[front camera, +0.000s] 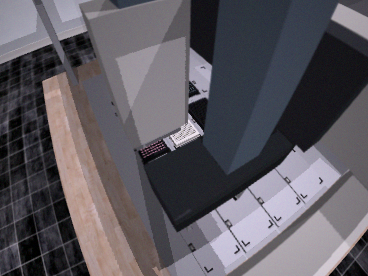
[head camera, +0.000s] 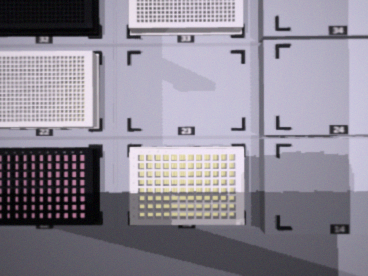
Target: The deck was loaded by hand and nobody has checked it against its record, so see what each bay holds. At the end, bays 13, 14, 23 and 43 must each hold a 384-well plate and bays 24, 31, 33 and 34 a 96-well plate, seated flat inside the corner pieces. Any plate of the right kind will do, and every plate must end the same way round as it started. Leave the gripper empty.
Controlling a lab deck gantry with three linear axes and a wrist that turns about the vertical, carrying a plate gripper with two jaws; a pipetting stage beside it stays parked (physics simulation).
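Places are measured from the robot's base along level axes (x ahead, y left, z up), in centimetres.
Pixels of known places: robot's base, origin of the base link: (front camera: 112,103).
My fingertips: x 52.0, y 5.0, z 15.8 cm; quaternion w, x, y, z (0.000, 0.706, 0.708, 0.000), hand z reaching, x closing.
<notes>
Ahead of a thing's pixels: the offset from my fingertips to its top centre. "spot": to the spot under its first point.
In the head view, a white 96-well plate with yellow wells @[dx -12.8, dy -0.7, dz -14.4 cm] (head camera: 186,186) sits in bay 13 and a black 96-well plate with pink wells @[dx -29.2, dy -0.7, dz -14.4 cm] (head camera: 45,186) (front camera: 152,149) in bay 12. A white 384-well plate @[dx -29.2, dy +10.0, dz -14.4 cm] (head camera: 45,89) (front camera: 184,134) is in bay 22. Parts of a black 384-well plate @[dx -29.2, dy +20.7, dz -14.4 cm] (head camera: 45,15) (front camera: 199,111) in bay 32 and a white 384-well plate @[spot: dx -12.7, dy +18.4, dz -14.7 cm] (head camera: 186,12) in bay 33 show. Bays 23, 24 and 14 hold no plate where they show. My gripper's dark body (front camera: 215,180) is large in the front view; its jaws are hidden.
In the front view, the blue-grey vertical column (front camera: 250,90) and a pale upright panel (front camera: 152,90) hide much of the deck. Part of a dark plate @[dx -45.6, dy +20.7, dz -14.4 cm] (front camera: 193,89) shows between them. Black corner pieces @[spot: dx +9.7, dy +35.5, dz -14.2 cm] (front camera: 320,180) mark bays at the right. The wooden table edge (front camera: 62,150) runs along the left.
</notes>
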